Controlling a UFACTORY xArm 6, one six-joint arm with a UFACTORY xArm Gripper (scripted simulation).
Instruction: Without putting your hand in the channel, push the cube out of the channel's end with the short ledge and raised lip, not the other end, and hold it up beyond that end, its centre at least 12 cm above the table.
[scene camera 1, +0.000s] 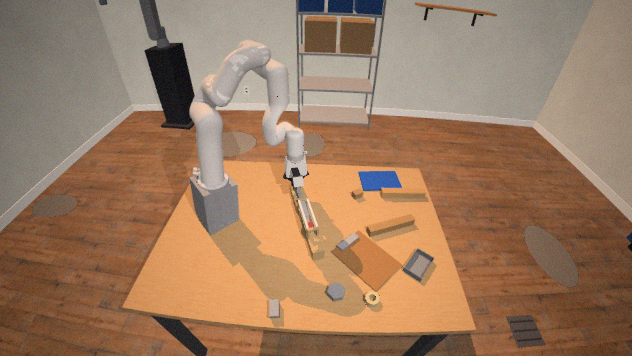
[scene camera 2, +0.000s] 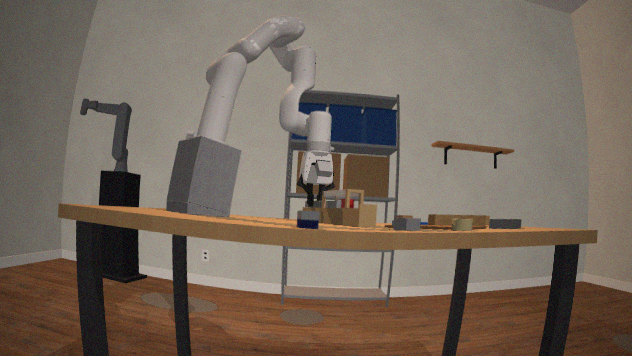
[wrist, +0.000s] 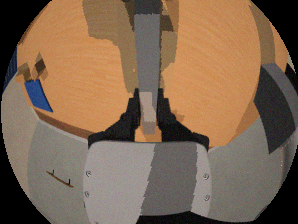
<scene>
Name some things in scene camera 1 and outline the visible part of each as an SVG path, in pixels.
A blue mat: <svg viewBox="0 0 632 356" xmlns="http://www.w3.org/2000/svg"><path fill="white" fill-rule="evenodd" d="M358 171L363 191L381 190L381 188L402 188L396 171Z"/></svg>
A brown board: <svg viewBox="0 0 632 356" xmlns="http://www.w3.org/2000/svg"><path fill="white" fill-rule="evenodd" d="M358 230L339 243L331 253L376 292L402 264Z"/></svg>
</scene>
